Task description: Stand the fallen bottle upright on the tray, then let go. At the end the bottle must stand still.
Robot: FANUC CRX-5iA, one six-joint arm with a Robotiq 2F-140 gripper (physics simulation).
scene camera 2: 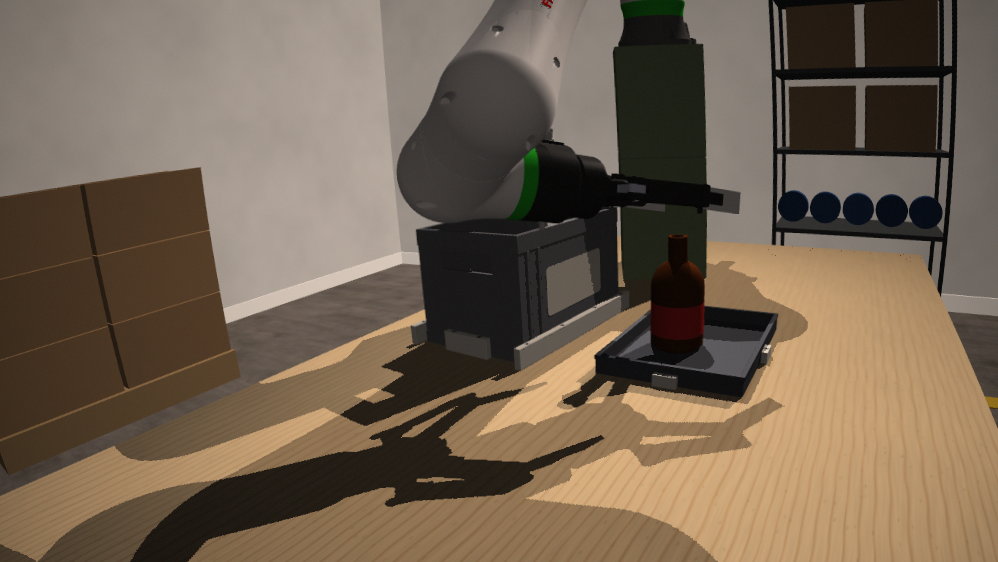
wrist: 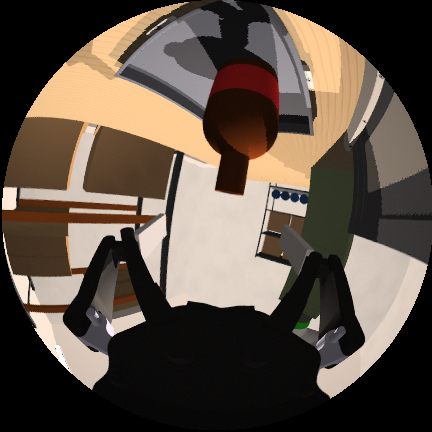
my gripper: scene camera 2 698, 202; wrist 223, 229
tall dark bin: scene camera 2 507, 280; wrist 384, 206
black tray: scene camera 2; wrist
brown bottle: scene camera 2; wrist
same spot on black tray: (wrist: 179, 62) = (scene camera 2: 708, 367)
same spot on brown bottle: (wrist: 240, 122) = (scene camera 2: 659, 278)
